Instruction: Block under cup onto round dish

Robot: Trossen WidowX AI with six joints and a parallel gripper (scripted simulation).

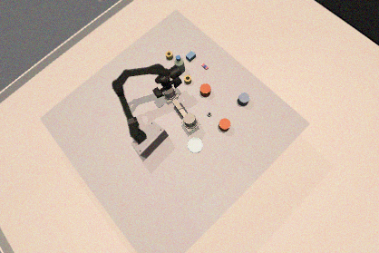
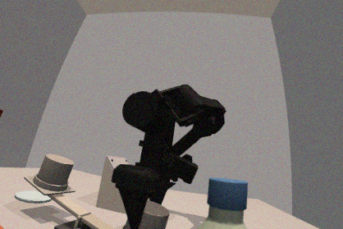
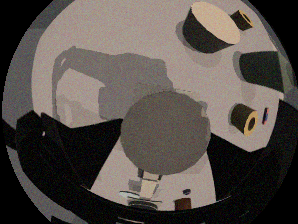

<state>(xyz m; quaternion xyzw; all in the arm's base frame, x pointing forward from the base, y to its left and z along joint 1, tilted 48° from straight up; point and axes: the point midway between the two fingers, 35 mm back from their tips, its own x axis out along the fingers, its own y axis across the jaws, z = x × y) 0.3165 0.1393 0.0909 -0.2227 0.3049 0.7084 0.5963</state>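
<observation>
The grey block is 2 cm below my gripper tip. Round my gripper tip: grey cup (27 cm to the right, 5 cm above, 2 cm behind); blue cube (29 cm ahead, 15 cm to the left, 4 cm below); tan cup (16 cm to the left, 5 cm ahead, 3 cm below).
</observation>
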